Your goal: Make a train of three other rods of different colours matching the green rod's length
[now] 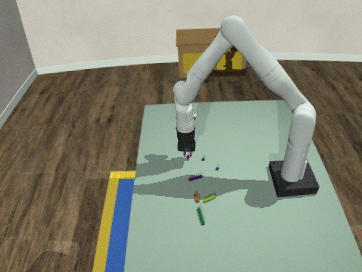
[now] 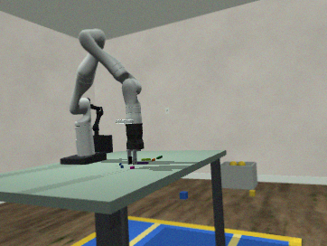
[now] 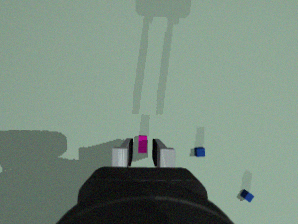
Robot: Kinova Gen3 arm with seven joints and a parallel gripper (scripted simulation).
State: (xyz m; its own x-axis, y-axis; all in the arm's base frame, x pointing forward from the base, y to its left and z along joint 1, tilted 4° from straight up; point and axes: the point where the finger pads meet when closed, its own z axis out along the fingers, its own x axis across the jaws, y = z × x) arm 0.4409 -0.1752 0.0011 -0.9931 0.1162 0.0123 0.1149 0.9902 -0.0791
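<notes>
My gripper is now 3 cm above the magenta rod. Round my hand: orange rod: 3 cm behind, 24 cm to the left, 3 cm below; lime rod: 8 cm behind, 25 cm to the left, 3 cm below; purple rod: 3 cm behind, 13 cm to the left, 3 cm below.
</notes>
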